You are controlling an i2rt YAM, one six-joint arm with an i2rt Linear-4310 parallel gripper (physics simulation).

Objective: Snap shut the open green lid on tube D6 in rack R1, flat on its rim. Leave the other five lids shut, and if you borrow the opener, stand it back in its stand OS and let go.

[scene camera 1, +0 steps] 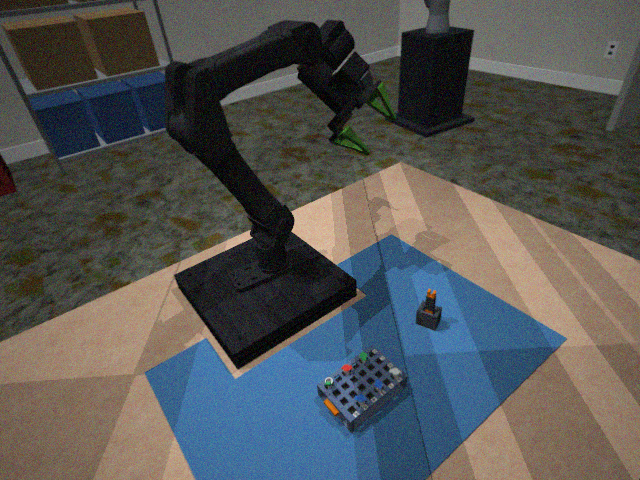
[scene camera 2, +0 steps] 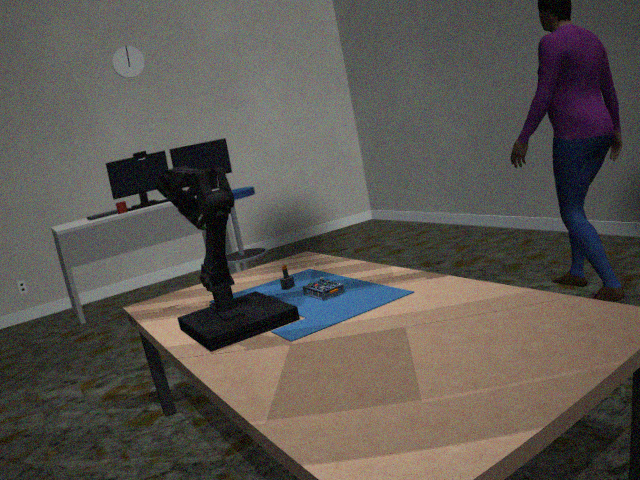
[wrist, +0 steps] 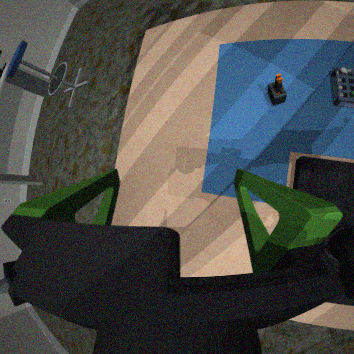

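Note:
The rack R1 lies flat on the blue mat; part of it shows in the wrist view. In scene camera 1, a green lid sits at its far edge, and a pale ring with green is at its left corner. I cannot tell which is D6 or read the lid angles. Red, blue and pale lids also show. The dark opener with orange tips stands upright in stand OS. My gripper is wide open and empty, high above the table and away from both.
The blue mat lies on the wooden table. The arm's black base is beside the mat. An orange strip is on the rack's short side. A person is beyond the table.

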